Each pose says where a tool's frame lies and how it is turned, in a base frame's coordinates. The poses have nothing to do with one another.
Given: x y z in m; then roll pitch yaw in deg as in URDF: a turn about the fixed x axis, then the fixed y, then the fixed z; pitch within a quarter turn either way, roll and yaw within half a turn.
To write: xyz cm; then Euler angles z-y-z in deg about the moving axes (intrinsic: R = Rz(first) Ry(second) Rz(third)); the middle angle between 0 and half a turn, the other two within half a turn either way. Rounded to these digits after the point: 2 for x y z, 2 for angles.
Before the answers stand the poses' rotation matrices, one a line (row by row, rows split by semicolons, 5 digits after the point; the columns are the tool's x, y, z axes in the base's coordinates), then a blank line. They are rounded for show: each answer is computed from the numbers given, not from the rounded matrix.
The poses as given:
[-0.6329 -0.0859 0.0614 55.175 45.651 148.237]
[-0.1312 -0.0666 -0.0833 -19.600 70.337 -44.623]
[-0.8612 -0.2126 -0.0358 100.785 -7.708 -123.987]
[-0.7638 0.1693 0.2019 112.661 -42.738 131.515]
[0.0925 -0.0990 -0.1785 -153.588 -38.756 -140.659]
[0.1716 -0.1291 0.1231 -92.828 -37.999 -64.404]
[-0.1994 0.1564 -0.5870 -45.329 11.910 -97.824]
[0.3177 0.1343 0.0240 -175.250 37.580 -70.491]
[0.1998 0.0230 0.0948 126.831 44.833 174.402]
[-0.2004 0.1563 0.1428 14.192 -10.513 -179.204]
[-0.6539 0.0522 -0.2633 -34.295 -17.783 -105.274]
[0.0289 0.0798 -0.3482 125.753 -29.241 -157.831]
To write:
-0.59434 -0.79972 0.08492; 0.36797 -0.17653 0.91293; -0.71510 0.57383 0.39919
0.23949 0.43690 0.86704; -0.23636 0.89240 -0.38439; -0.94169 -0.11288 0.31699
-0.55395 -0.08150 -0.82855; -0.82167 0.21385 0.52832; 0.13412 0.97346 -0.18543
-0.48682 0.70358 0.51767; 0.54995 -0.21356 0.80743; 0.67865 0.67776 -0.28297
-0.60310 -0.78312 -0.15162; -0.49435 0.51613 -0.69944; 0.62601 -0.34688 -0.69842
0.34044 0.22115 0.91389; -0.71069 -0.57587 0.40410; 0.61565 -0.78706 -0.03888
-0.13320 0.71647 0.68478; -0.96936 0.04969 -0.24055; -0.20637 -0.69585 0.68790
0.26466 -0.95622 -0.12492; -0.74700 -0.28521 0.60054; -0.60987 -0.06563 -0.78978
-0.70578 -0.50315 0.49871; 0.06918 0.65165 0.75536; -0.70504 0.56762 -0.42511
-0.98312 0.05820 0.17347; -0.01366 -0.96876 0.24761; 0.18246 0.24106 0.95321
-0.25085 0.75163 0.61002; -0.91858 -0.38364 0.09497; 0.30541 -0.53653 0.78667
-0.80807 0.14664 -0.57055; -0.32926 0.69069 0.64385; 0.48848 0.70813 -0.50984

[-63.29 -8.59 6.14 84.69 66.47 38.75]
[-13.12 -6.66 -8.33 -23.91 71.52 -6.84]
[-86.12 -21.26 -3.58 147.48 100.69 97.84]
[-76.38 16.93 20.19 57.33 106.44 135.04]
[9.25 -9.90 -17.85 -102.23 134.30 -151.01]
[17.16 -12.91 12.31 23.85 92.23 -128.03]
[-19.94 15.64 -58.70 -19.36 46.54 -73.48]
[31.77 13.43 2.40 101.75 142.17 -6.14]
[19.98 2.30 9.48 56.57 115.16 38.84]
[-20.04 15.63 14.28 54.99 17.60 127.12]
[-65.39 5.22 -26.33 8.85 38.12 -119.65]
[2.89 7.98 -34.82 131.55 120.65 124.60]

